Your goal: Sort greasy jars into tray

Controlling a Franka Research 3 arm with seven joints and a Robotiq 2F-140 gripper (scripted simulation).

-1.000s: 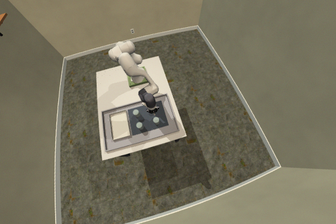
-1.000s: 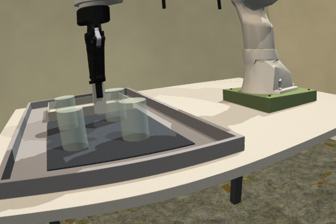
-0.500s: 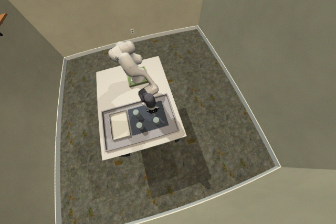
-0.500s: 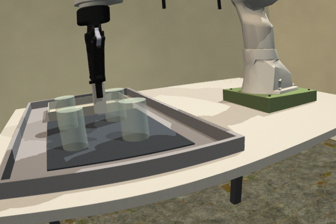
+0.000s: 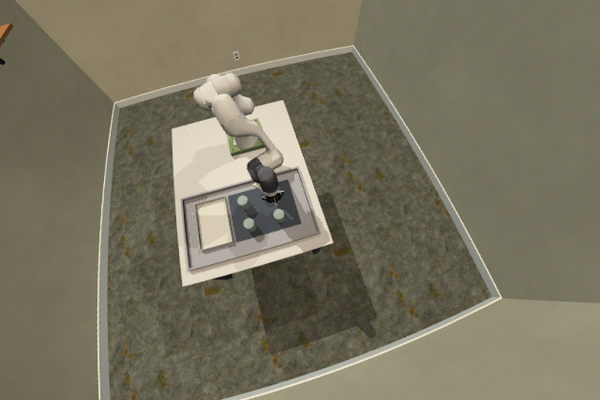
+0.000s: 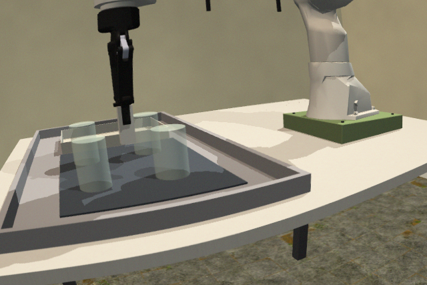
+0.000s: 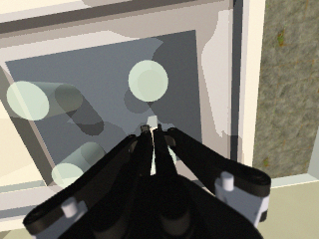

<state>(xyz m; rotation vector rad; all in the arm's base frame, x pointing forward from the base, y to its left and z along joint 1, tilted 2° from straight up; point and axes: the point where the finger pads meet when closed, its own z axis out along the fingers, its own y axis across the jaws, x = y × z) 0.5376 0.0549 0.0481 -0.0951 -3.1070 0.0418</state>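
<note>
Now: the dark mat 100 mm below my hand, 90 mm to the right of it and 20 mm behind it. The rest, counted from my hand: cream tray 410 mm to the right, 100 mm below, 40 mm behind.
</note>
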